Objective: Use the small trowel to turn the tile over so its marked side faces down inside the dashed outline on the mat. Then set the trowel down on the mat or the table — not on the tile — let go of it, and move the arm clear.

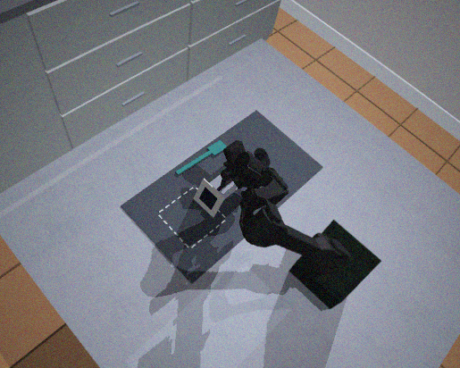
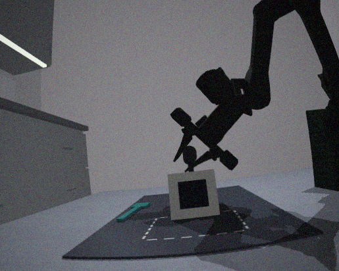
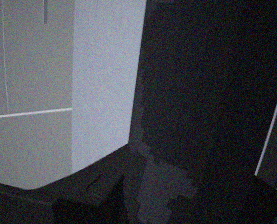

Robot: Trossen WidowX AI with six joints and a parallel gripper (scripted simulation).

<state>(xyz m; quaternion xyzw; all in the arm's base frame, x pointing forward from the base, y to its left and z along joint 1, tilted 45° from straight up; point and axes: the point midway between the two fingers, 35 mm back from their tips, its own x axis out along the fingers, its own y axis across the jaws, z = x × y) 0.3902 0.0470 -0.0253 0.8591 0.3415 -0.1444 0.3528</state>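
The white tile lies 30 mm behind my gripper tip, 90 mm to the left of it and 60 mm below it. Also, from my gripper tip: teal trowel: 120 mm ahead, 30 mm to the right, 100 mm below; then dark mat: 20 mm behind, 10 mm to the right, 120 mm below.
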